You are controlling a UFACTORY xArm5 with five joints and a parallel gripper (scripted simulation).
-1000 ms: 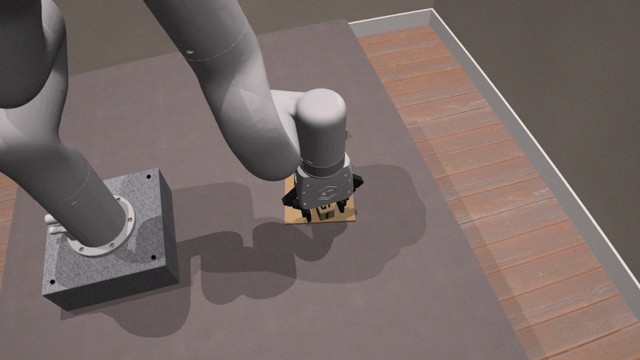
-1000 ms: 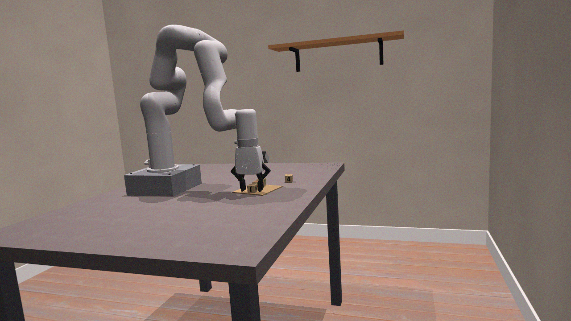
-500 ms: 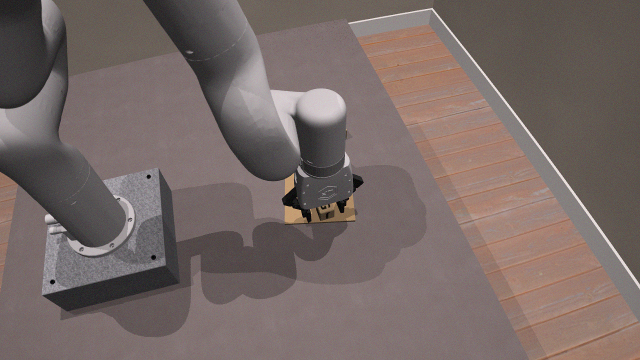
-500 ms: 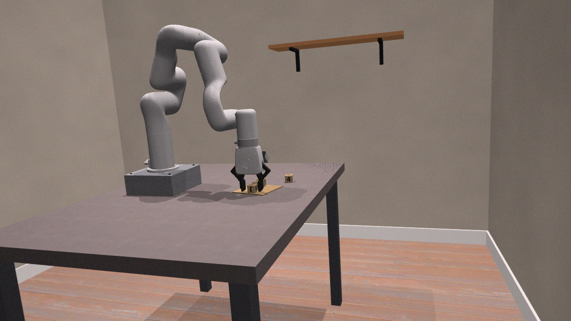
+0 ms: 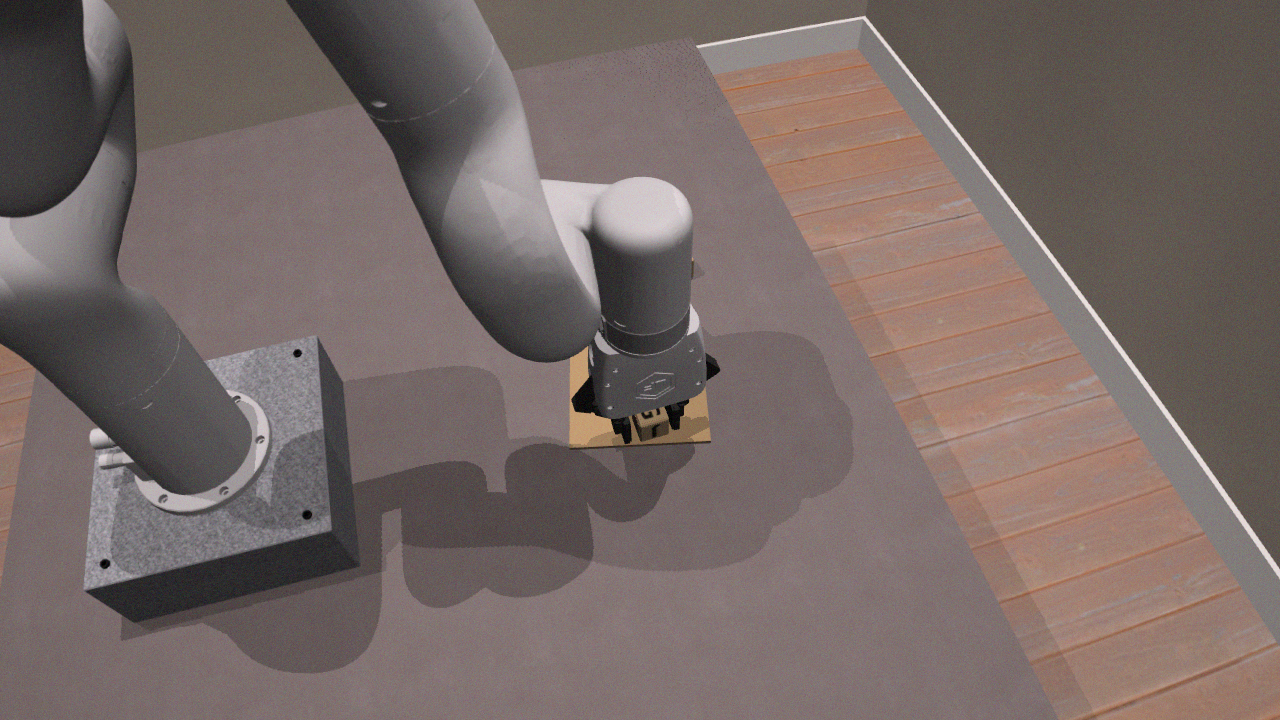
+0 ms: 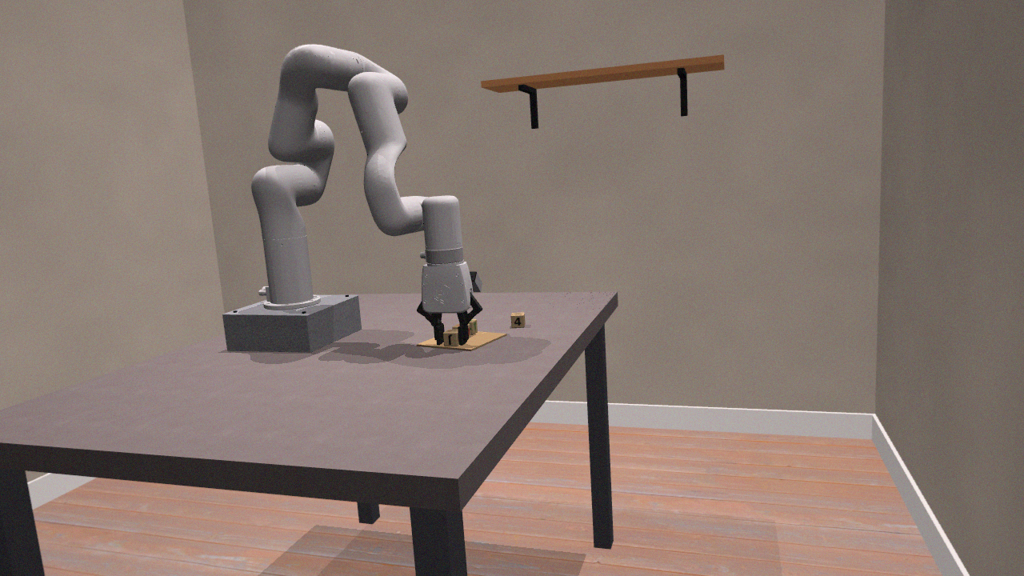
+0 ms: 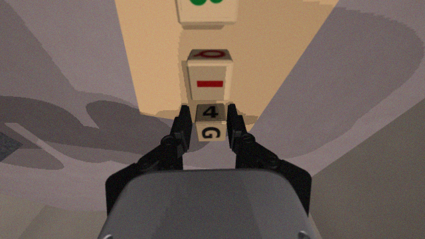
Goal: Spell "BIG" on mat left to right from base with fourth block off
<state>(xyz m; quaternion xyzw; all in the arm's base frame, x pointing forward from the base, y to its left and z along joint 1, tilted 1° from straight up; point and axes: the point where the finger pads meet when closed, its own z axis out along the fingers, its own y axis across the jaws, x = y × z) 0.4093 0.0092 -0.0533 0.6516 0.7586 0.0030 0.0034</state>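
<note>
Right now the G block is 1 cm below my hand. From my hand the other things lie so: tan mat 5 cm to the left, 2 cm below; then B block 1 cm behind, 10 cm to the left, 1 cm below.
</note>
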